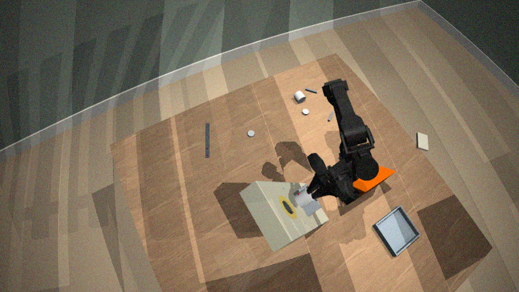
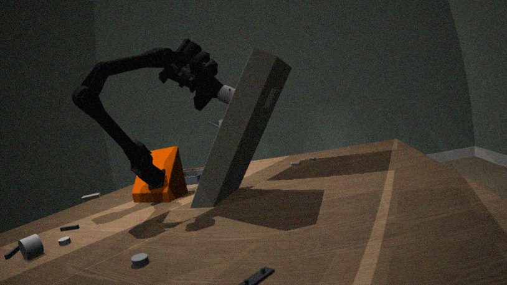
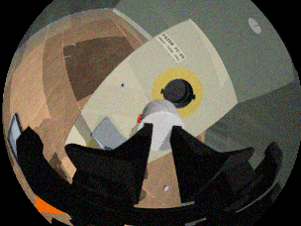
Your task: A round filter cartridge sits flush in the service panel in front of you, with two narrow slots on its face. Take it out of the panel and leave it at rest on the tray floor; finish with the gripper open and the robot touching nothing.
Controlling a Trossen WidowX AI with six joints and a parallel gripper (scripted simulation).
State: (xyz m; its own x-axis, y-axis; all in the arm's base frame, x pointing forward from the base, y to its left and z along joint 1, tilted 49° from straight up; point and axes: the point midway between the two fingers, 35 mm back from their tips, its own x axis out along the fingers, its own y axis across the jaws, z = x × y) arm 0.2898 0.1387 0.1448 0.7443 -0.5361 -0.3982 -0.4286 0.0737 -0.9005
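Now: the round filter cartridge 10 mm ahead of my gripper tip and 10 mm below it. Also, from my gripper tip: grey flap: 20 mm behind, 100 mm below; white card: 780 mm behind, 100 mm to the left, 270 mm below; grey tray: 320 mm behind, 310 mm to the left, 270 mm below.
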